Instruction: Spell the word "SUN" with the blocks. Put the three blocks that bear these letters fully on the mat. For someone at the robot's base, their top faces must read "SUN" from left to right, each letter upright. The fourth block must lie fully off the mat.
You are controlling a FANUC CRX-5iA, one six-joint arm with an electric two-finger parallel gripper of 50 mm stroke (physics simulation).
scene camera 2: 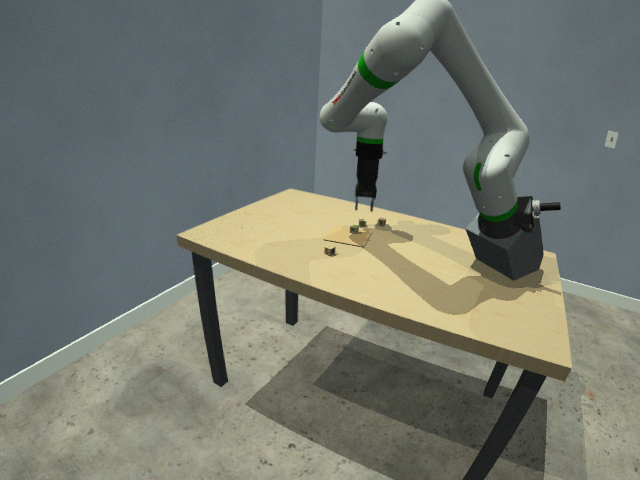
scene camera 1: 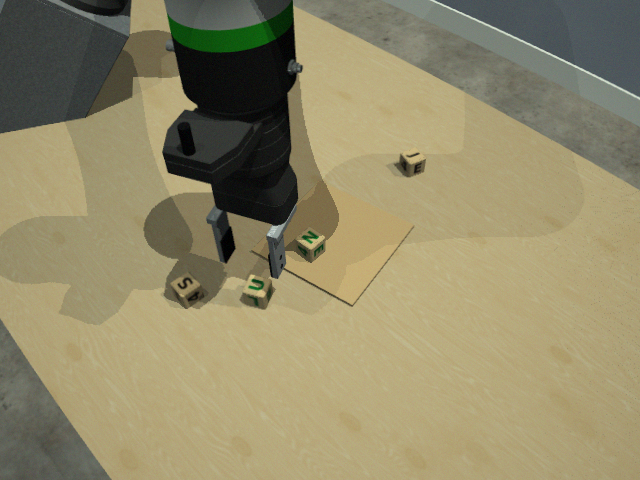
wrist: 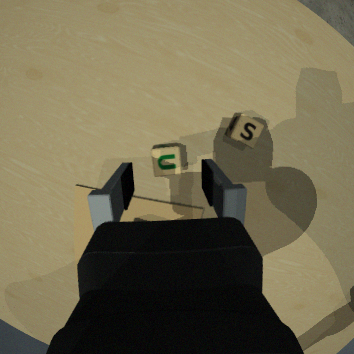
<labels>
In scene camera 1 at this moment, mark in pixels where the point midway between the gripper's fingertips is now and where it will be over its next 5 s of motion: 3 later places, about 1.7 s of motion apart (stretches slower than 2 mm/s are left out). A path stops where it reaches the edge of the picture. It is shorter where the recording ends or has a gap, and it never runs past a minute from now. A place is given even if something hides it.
My gripper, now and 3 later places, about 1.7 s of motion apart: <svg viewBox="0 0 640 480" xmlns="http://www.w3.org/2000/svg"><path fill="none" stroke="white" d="M252 262L262 253L331 199L331 227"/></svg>
</labels>
